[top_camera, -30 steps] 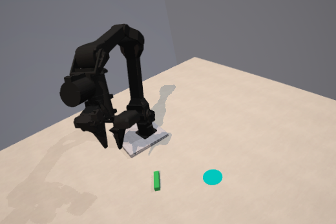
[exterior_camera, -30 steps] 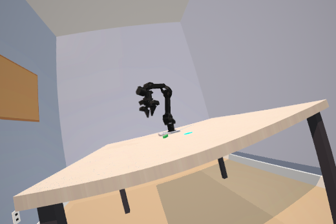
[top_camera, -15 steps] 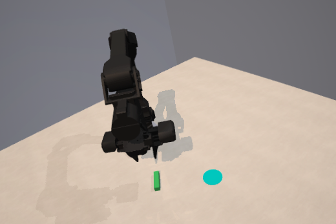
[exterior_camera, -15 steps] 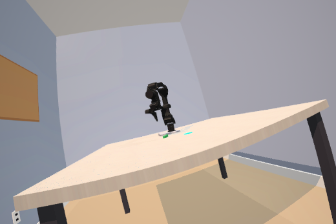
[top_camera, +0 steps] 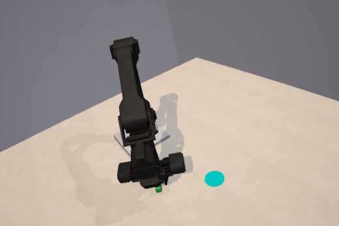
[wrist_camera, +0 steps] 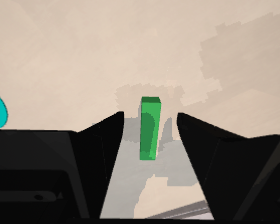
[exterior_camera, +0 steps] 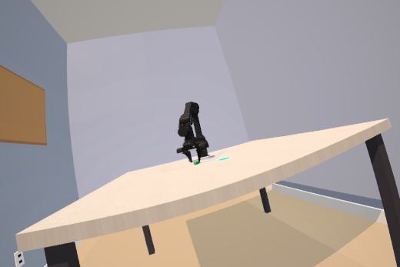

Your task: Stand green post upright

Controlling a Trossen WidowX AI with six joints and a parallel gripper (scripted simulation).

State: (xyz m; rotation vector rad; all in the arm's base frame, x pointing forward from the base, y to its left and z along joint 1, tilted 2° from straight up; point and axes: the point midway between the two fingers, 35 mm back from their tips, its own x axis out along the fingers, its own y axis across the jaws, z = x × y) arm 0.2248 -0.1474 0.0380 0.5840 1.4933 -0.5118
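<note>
The cyan circle lies 110 mm ahead of my gripper tip, 130 mm to the left of it and 20 mm below it. The rest, counted from my gripper tip: green post: 20 mm behind, 10 mm to the left, 10 mm below.
</note>
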